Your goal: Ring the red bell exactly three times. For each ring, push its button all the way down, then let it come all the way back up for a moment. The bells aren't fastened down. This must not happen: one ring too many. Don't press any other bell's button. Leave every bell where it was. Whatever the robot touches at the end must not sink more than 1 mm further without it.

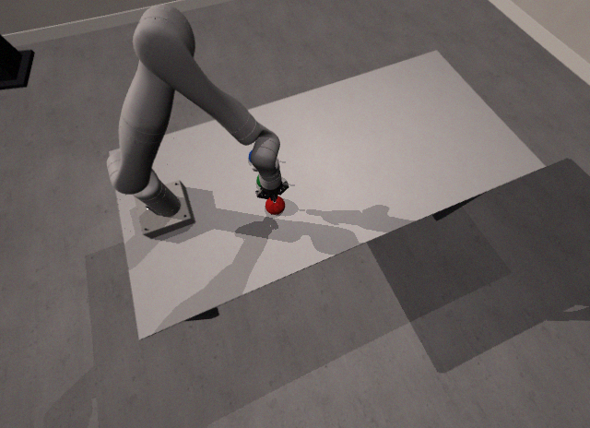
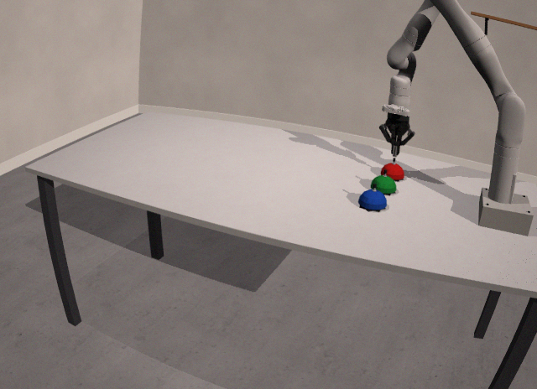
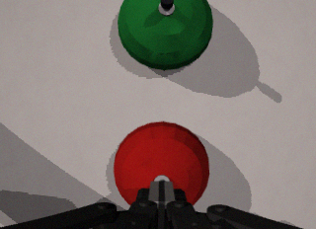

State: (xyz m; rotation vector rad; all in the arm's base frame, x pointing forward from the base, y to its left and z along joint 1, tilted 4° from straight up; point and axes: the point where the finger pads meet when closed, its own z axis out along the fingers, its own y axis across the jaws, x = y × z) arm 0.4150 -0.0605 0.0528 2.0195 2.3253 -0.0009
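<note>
The red bell lies 50 mm below my hand. The rest, counted from my hand: blue bell 30 mm behind, 260 mm to the left, 50 mm below; green bell 20 mm behind, 130 mm to the left, 50 mm below.
</note>
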